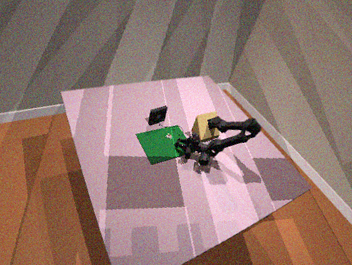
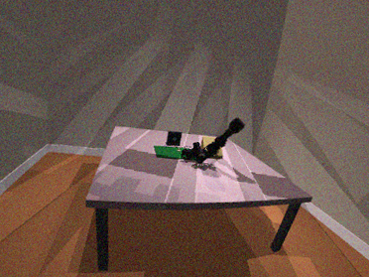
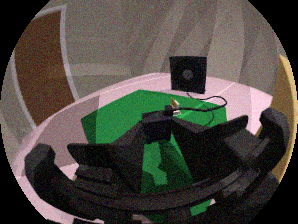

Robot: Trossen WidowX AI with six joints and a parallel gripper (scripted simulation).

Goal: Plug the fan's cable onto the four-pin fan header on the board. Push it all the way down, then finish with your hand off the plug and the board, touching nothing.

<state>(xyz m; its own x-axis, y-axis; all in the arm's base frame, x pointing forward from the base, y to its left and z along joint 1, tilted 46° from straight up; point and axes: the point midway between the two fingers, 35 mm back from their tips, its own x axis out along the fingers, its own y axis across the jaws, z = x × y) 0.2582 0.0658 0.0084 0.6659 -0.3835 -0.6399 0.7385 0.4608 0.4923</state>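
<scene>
Now: the dark plug 10 mm below my gripper tip. From my gripper tip the other things lie so: four-pin header (80 mm to the right, 30 mm below, 10 mm ahead); green board (60 mm ahead, 50 mm below, 40 mm to the right); black fan (220 mm to the right, 30 mm above, 20 mm ahead).
</scene>
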